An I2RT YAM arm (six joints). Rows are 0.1 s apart.
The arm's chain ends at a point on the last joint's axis. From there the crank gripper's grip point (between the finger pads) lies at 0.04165 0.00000 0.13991 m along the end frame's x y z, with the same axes.
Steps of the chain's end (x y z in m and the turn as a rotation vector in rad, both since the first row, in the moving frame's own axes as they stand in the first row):
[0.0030, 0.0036, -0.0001, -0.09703, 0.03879, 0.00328]
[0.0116, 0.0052, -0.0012, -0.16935, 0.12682, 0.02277]
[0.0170, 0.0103, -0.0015, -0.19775, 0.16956, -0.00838]
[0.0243, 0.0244, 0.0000, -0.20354, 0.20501, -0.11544]
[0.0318, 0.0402, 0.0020, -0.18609, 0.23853, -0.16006]
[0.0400, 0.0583, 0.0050, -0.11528, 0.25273, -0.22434]
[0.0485, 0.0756, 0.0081, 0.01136, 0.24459, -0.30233]
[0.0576, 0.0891, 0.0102, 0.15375, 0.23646, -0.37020]
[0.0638, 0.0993, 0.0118, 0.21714, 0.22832, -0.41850]
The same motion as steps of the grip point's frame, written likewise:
[0.0084, 0.0172, -0.0025, -0.09703, 0.03879, 0.00328]
[0.0286, 0.0294, -0.0096, -0.16935, 0.12682, 0.02277]
[0.0400, 0.0365, -0.0132, -0.19775, 0.16956, -0.00838]
[0.0530, 0.0452, -0.0137, -0.20354, 0.20501, -0.11544]
[0.0649, 0.0556, -0.0135, -0.18609, 0.23853, -0.16006]
[0.0740, 0.0604, -0.0101, -0.11528, 0.25273, -0.22434]
[0.0785, 0.0567, -0.0060, 0.01136, 0.24459, -0.30233]
[0.0816, 0.0482, -0.0059, 0.15375, 0.23646, -0.37020]
[0.0835, 0.0481, -0.0059, 0.21714, 0.22832, -0.41850]

